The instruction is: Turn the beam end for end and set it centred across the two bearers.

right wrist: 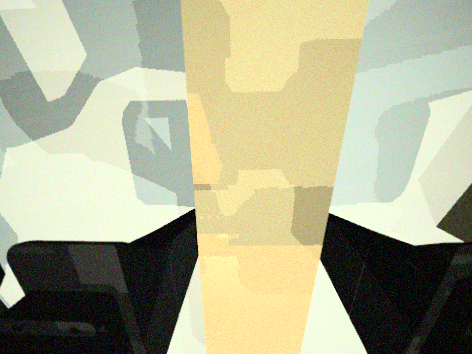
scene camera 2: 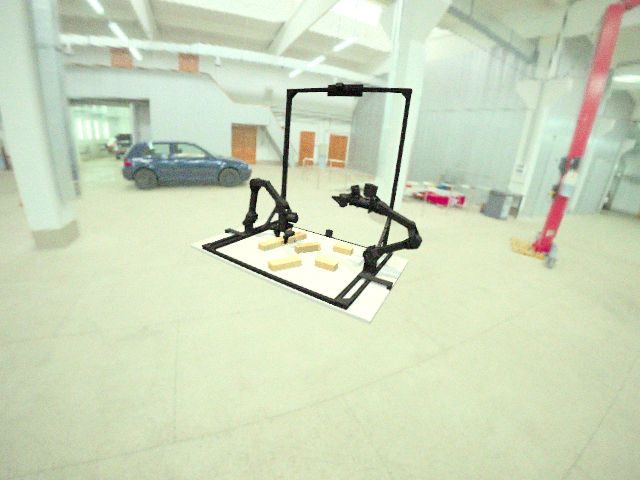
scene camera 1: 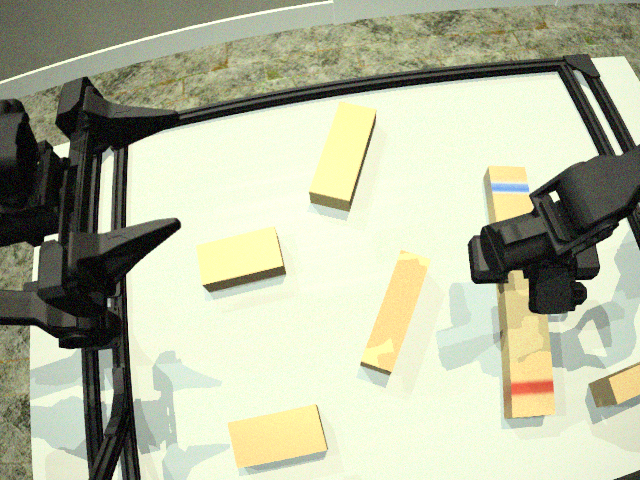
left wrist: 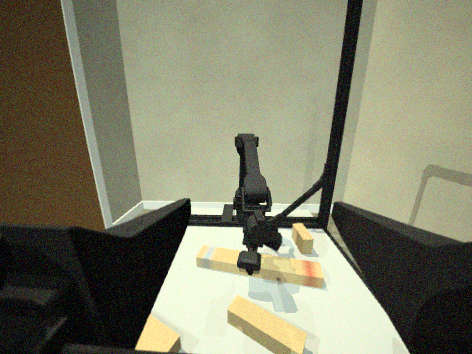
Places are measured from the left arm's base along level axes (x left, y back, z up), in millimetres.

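Where they show: left gripper, fingertip midpoint: [scene camera 2: 335, 195] [scene camera 1: 178, 165] [left wrist: 261, 206]; right gripper, fingertip midpoint: [right wrist: 254, 211] [scene camera 2: 281, 242] [scene camera 1: 516, 277]; left arm's base, link origin: [scene camera 2: 369, 271] [scene camera 1: 101, 329]; right arm's base, link origin: [scene camera 2: 248, 232] [left wrist: 242, 219].
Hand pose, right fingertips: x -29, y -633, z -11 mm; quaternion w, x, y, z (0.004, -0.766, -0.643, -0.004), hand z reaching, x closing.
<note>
Things, the pixels of their top centre, and the offset from my right fingertips.
- wooden beam, top centre: [right wrist: 262, 212] [scene camera 1: 523, 281] [left wrist: 256, 259] [scene camera 2: 283, 237] dy +3, dx -16, dz +30 mm
- thick block, top centre: [scene camera 1: 344, 147] [left wrist: 137, 327] [scene camera 2: 285, 260] dy +216, dx +251, dz +30 mm
- slimmer block, top centre: [scene camera 1: 397, 308] [left wrist: 264, 320] [scene camera 2: 307, 244] dy +194, dx -18, dz +36 mm
The wooden beam [scene camera 1: 527, 330] [scene camera 2: 271, 243] [left wrist: 287, 267] [right wrist: 270, 125] lies lengthwise at the right in scene camera 1, blue stripe at its upper end, red stripe at its lower end. My right gripper [scene camera 1: 522, 266] [scene camera 2: 287, 237] [left wrist: 251, 266] [right wrist: 254, 211] is shut on it near the middle; whether the beam is off the table I cannot tell. My left gripper [scene camera 1: 177, 169] [scene camera 2: 334, 199] is open and empty, high at the left. Two matching short blocks, apparently the bearers, lie roughly parallel: the upper one [scene camera 1: 240, 258] [scene camera 2: 326, 264] and the lower one [scene camera 1: 278, 436] [scene camera 2: 342, 249].
A thick block [scene camera 1: 341, 152] [scene camera 2: 284, 262] [left wrist: 156, 336] lies at the upper middle. A slimmer block [scene camera 1: 398, 310] [scene camera 2: 307, 247] [left wrist: 265, 322] lies between the bearers and the beam. Another block [scene camera 1: 622, 384] [left wrist: 302, 238] lies right of the beam's red end. A black frame [scene camera 1: 361, 87] borders the table.
</note>
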